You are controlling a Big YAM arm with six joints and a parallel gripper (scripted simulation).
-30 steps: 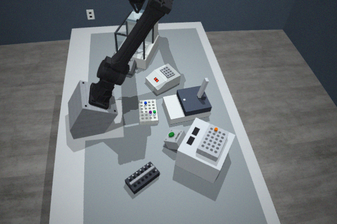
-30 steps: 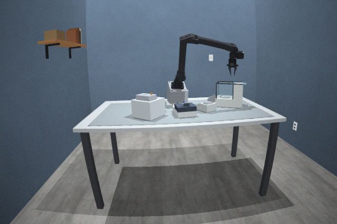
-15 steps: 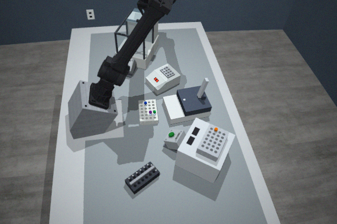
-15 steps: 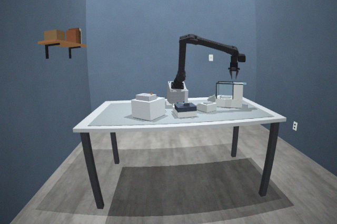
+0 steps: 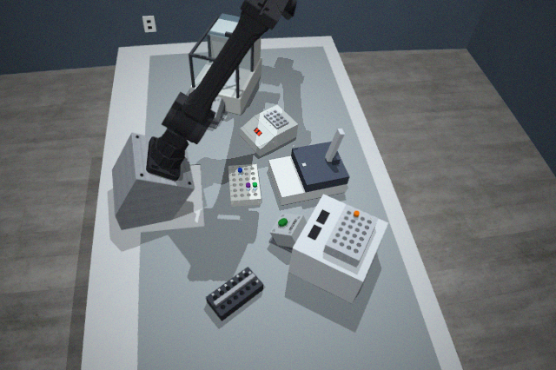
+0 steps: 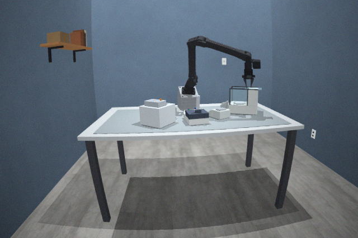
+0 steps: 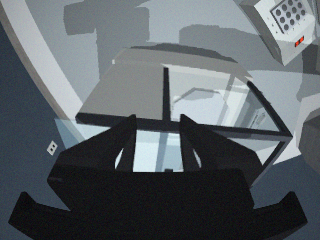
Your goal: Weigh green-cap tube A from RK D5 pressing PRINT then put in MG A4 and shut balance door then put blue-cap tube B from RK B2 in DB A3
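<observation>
The white tube rack is 60 mm behind my hand, 460 mm to the right of it and 210 mm below it. Round my hand: balance door (90 mm behind, 40 mm to the left, 20 mm below); dry block DB (30 mm ahead, 250 mm to the right, 200 mm below); tube B (70 mm behind, 430 mm to the right, 200 mm below).
</observation>
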